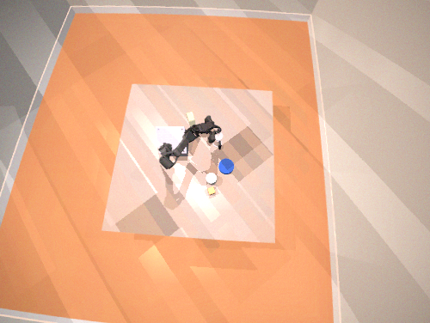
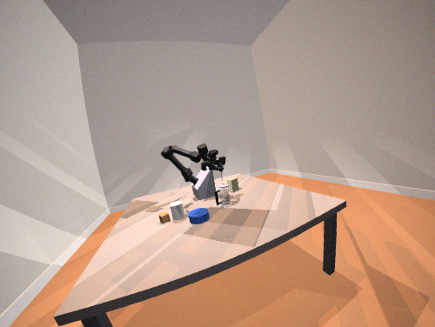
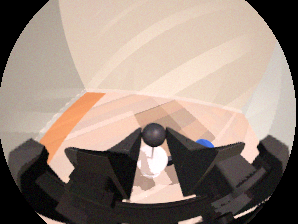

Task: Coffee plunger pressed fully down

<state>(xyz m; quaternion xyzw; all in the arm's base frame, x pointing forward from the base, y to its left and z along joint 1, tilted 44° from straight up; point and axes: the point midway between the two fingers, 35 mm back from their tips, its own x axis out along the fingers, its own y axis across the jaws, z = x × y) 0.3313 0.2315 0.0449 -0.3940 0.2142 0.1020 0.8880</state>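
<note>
The glass coffee press is 10 mm behind my gripper tip, 20 mm to the right of it and 130 mm below it. Also, from my gripper tip: white mug: 10 mm behind, 320 mm to the right, 210 mm below; small brown block: 410 mm to the right, 230 mm below.
</note>
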